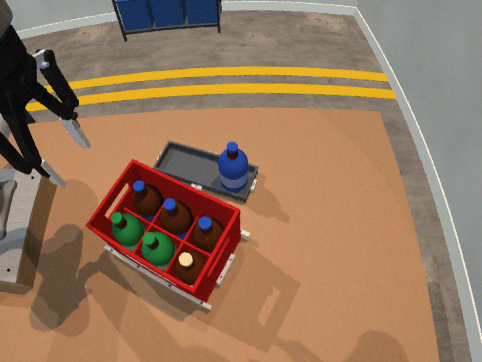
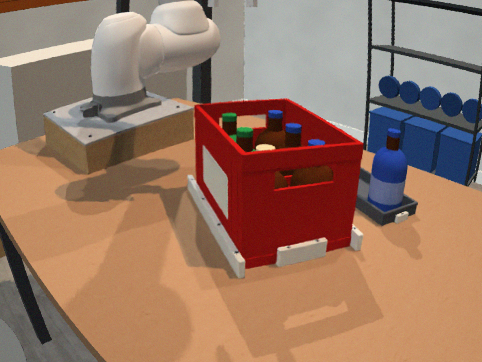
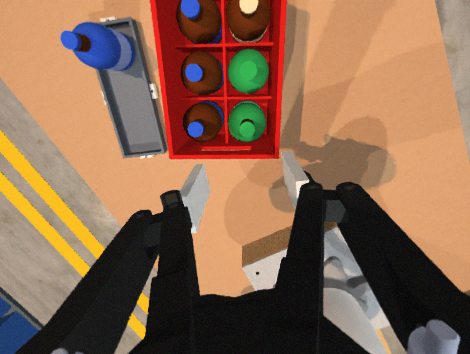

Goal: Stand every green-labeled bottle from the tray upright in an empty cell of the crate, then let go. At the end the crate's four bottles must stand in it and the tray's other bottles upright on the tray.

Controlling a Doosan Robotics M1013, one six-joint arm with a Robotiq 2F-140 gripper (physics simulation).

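Places are measured from the arm's base along level axes (x down, y left, z ahead), in millimetres.
Pixels of known places: gripper, fingertip midpoint: [image 1: 72,164] [image 2: 232,6] [image 3: 244,172]; arm's base, link origin: [image 2: 119,107].
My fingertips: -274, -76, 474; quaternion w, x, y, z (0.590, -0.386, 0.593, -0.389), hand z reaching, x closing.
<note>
Ahead of a thing's pixels: the offset from my fingertips to its middle, as dx, dy, dz.
The red crate {+281, -17, +95} [image 1: 231,246] [image 2: 300,220] [image 3: 168,75] has an upright bottle in each cell. Two green bottles stand in neighbouring cells, one {+283, -2, -3} [image 1: 128,231] [image 3: 247,121] at the end near the gripper, the other {+283, -53, +73} [image 1: 158,249] [image 3: 249,71] beside it. Three brown bottles with blue caps {+283, +71, +44} [image 1: 147,200] {+283, +20, +117} [image 1: 176,218] {+283, -27, +189} [image 1: 208,236] fill the other row; a brown bottle with a cream cap {+283, -99, +147} [image 1: 189,269] [image 3: 248,22] stands beside the second green one. A blue bottle {+286, +153, +258} [image 1: 233,169] [image 2: 389,172] [image 3: 102,47] stands upright on the grey tray {+356, +190, +180} [image 1: 187,162] [image 3: 132,110]. My gripper [image 1: 75,166] [image 3: 244,172] is open and empty, outside the crate's end.
White blocks {+354, -92, +217} [image 2: 301,252] line the crate's foot. The tray lies along the crate's long side. The arm's base plate [image 2: 65,118] is on a wooden block beyond the crate's near-gripper end. A shelf rack [image 2: 369,75] with blue bins [image 2: 421,143] stands behind the table.
</note>
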